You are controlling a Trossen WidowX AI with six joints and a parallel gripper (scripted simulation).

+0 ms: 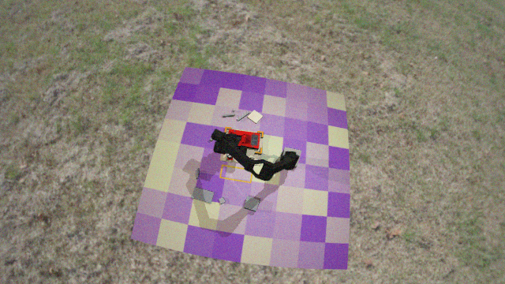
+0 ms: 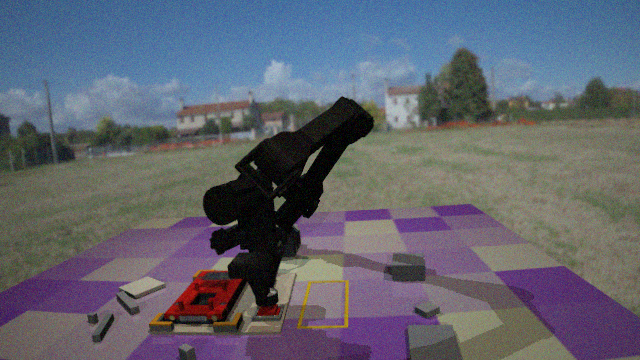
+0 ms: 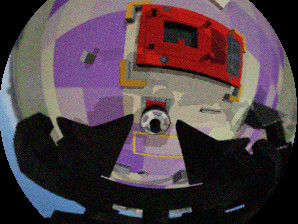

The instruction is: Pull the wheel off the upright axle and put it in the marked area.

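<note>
The dark wheel lies right at my gripper tip. Also, from my gripper tip: tile: 310 mm to the right, 130 mm behind, 40 mm below; upright axle: 10 mm below.
</note>
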